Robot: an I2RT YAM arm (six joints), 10 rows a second.
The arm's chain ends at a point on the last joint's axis. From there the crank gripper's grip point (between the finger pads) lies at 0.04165 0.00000 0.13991 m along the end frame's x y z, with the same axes.
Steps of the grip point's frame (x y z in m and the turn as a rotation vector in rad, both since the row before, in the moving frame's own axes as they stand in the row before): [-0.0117, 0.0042, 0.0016, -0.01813, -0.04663, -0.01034]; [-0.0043, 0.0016, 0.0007, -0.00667, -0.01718, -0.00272]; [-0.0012, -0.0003, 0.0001, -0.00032, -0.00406, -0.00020]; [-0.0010, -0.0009, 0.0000, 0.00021, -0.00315, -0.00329]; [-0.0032, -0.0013, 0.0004, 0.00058, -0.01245, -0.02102]
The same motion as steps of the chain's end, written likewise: [-0.0051, 0.0020, -0.0002, -0.01813, -0.04663, -0.01034]; [-0.0019, 0.0008, 0.0000, -0.00667, -0.01718, -0.00272]; [-0.0006, -0.0003, -0.0001, -0.00032, -0.00406, -0.00020]; [-0.0006, -0.0007, -0.0001, 0.00021, -0.00315, -0.00329]; [-0.0014, -0.0004, -0.0001, 0.00058, -0.01245, -0.02102]
